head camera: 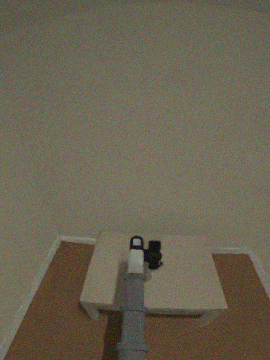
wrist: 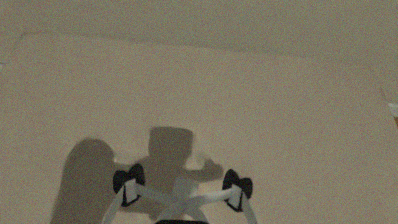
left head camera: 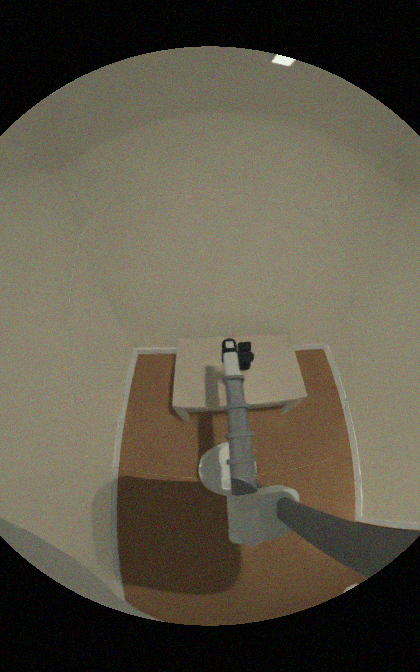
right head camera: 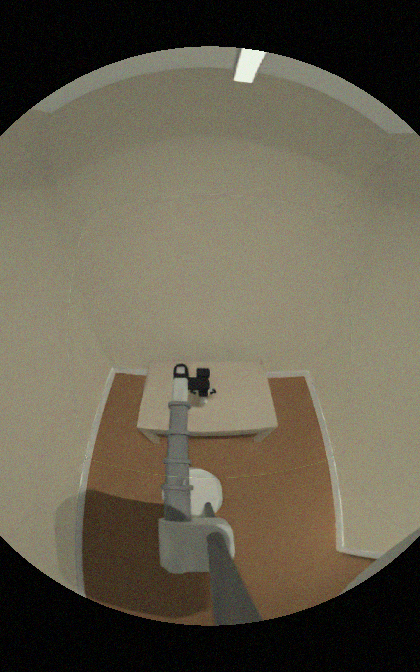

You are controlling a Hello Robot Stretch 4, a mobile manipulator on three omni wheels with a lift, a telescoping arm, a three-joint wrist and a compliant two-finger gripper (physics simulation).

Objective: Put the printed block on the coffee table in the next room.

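Places are measured from the robot's base along level axes (x back, y left, z down), in metres.
Pixels of known places: gripper, fingertip midpoint: (wrist: 184, 179).
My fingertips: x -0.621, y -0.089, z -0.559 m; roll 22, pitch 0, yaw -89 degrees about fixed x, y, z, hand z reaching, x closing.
Observation:
Behind a point stands the place of what it marks.
The coffee table (head camera: 192, 285) {y -0.372, x -0.545, z -0.422 m} (left head camera: 277, 375) (right head camera: 240, 407) (wrist: 280, 120) {y -0.289, x -0.771, z -0.422 m} is low, pale and square-cornered, and stands against the far wall. My gripper (head camera: 155, 266) (right head camera: 204, 392) (wrist: 184, 179) {y -0.089, x -0.621, z -0.559 m} is over the table top, its two black fingertips wide apart and touching nothing. The printed block (right head camera: 202, 401) (wrist: 185, 188) {y -0.093, x -0.624, z -0.451 m} is small and pale grey. It rests on the table and shows between and beyond the open fingers in the wrist view, its lower part hidden by the finger links. In the head view a pale bit of it (head camera: 147, 273) {y -0.077, x -0.612, z -0.445 m} shows beside the arm.
The extended arm (head camera: 133, 320) {y 0.000, x -0.224, z -0.956 m} (left head camera: 239, 430) (right head camera: 178, 450) reaches over the table's front edge. My round white base (left head camera: 212, 470) (right head camera: 206, 492) is on the brown wooden floor (left head camera: 310, 440) (right head camera: 280, 480). Walls with white skirting stand behind the table and on both sides.

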